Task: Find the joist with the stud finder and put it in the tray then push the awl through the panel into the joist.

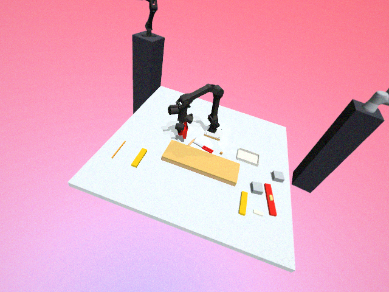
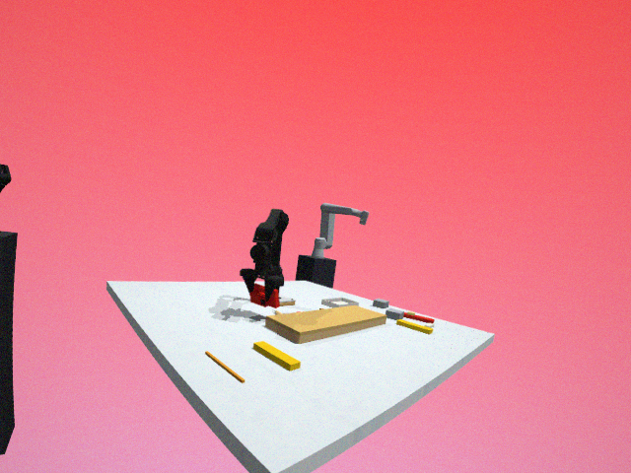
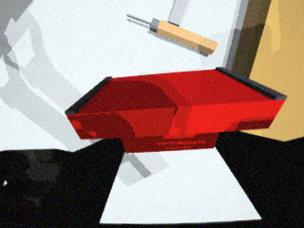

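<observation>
My gripper tip is now 10 mm short of the red stud finder and 10 mm to the right of it. Also, from my gripper tip: awl 30 mm behind, 110 mm to the left, 70 mm below; orange pencil 360 mm ahead, 270 mm to the right, 70 mm below; red-handled tool 10 mm behind, 200 mm to the left, 70 mm below.
</observation>
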